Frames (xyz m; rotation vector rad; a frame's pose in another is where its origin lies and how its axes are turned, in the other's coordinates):
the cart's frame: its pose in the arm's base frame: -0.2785 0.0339 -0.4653 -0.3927 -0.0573 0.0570
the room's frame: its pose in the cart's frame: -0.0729 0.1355 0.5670 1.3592 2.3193 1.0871
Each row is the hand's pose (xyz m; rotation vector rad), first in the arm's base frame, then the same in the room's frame.
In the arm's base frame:
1: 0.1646 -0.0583 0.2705 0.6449 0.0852 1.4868
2: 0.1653 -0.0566 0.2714 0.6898 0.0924 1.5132
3: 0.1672 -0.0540 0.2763 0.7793 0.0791 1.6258
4: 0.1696 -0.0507 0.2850 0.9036 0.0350 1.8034
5: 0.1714 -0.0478 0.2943 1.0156 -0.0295 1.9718
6: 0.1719 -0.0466 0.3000 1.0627 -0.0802 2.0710
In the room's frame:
1: -0.7170 0.2328 0.0084 -1.9142 -0.9488 0.5530
2: -0.7163 0.2347 0.0085 -1.8965 -0.9132 0.5995
3: -0.7163 0.2401 0.0062 -1.9013 -0.7871 0.7224
4: -0.7169 0.2484 0.0013 -1.9174 -0.5903 0.9054
5: -0.7175 0.2564 -0.0045 -1.9312 -0.4011 1.0779
6: -0.7180 0.2606 -0.0086 -1.9496 -0.2910 1.1678

